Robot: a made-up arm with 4 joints.
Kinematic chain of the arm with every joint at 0, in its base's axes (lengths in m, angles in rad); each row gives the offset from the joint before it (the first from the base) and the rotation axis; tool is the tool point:
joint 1: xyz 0 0 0.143 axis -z
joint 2: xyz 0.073 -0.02 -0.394 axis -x
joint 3: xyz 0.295 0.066 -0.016 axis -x
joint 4: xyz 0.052 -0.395 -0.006 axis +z
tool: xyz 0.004 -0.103 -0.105
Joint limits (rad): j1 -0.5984..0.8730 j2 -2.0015..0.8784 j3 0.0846..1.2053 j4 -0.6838..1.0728
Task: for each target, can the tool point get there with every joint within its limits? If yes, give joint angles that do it. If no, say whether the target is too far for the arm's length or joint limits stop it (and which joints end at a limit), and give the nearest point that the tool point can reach.
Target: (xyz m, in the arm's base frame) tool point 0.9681 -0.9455 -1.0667
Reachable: no: too far | nearest point 0.4117 -0.4021 -0.5838 | short by 0.915 m
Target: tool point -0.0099 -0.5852 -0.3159
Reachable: yes | joints 0.7157 -0.3613 0.4380 -0.4745
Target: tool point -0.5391 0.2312 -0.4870
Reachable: no: joint limits stop it (at a limit: joint 1, joint 2, joint 3, joint 4) | nearest point 0.1644 0.3945 -0.5958 | short by 0.730 m
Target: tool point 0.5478 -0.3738 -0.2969
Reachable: yes | joints -0.1581 -1.0854 1.1151 0.6075
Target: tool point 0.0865 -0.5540 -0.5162
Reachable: yes | joints 0.6674 -1.3418 0.8679 -0.1282
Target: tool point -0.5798 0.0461 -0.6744
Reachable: no: joint limits stop it (at a limit: joint 1, joint 3, joint 4) | nearest point -0.0164 -0.4810 -0.5745 | short by 0.778 m
